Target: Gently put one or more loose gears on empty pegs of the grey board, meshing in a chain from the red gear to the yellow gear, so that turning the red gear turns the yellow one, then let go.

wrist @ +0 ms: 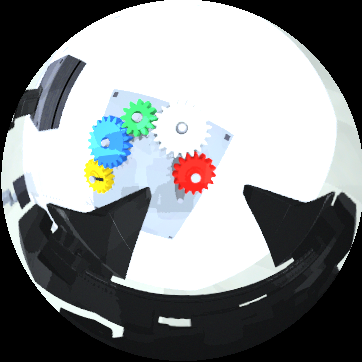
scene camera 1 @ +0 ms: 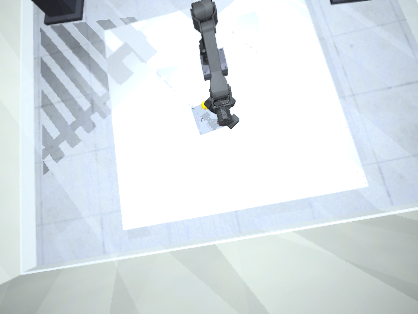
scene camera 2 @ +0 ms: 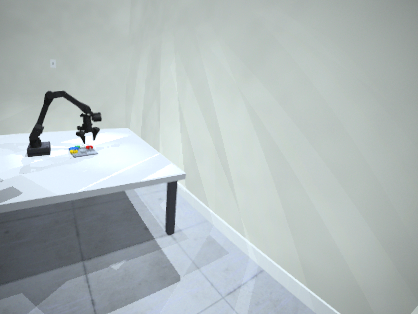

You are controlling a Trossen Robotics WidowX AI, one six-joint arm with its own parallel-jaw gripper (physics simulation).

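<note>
In the wrist view the grey board carries a curved row of gears. The red gear touches the large white gear, followed by the green gear, the blue gear and the yellow gear. Neighbouring gears meet at their teeth, and peg tops show in their holes. A bare peg stands beside the red gear, in shadow. My gripper is wide open and empty, above the board on the red gear's side. In scene camera 1 the arm hides most gears.
The arm's dark base stands on the white table, behind the board on the yellow gear's side. The arm reaches over from it. A wall rises beyond the table.
</note>
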